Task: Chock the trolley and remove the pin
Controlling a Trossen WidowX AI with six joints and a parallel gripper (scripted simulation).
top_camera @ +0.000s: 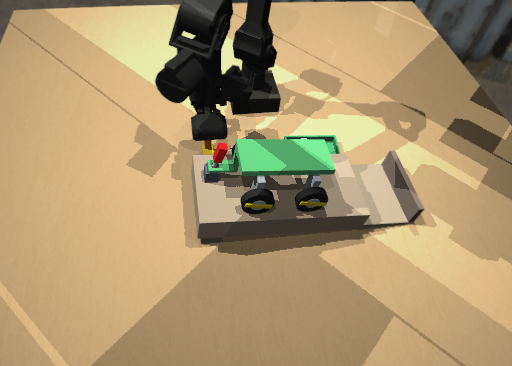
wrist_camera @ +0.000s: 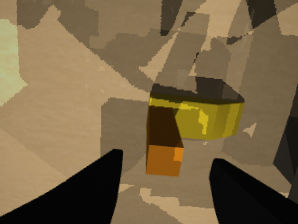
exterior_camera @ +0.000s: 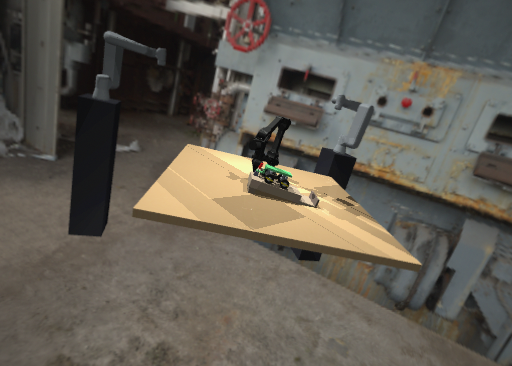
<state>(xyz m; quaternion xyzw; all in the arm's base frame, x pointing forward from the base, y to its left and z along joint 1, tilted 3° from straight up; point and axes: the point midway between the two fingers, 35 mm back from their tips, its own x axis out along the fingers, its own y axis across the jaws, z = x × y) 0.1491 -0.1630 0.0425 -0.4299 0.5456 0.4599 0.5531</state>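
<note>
Right now the yellow chock is 4 cm below my gripper tip and 2 cm ahead of it. Also, from my gripper tip: ramp (18 cm ahead, 8 cm to the left, 2 cm below); green-decked trolley (18 cm ahead, 8 cm to the left, 5 cm above); red-headed stop pin (14 cm ahead, 7 cm above, 2 cm to the right).
</note>
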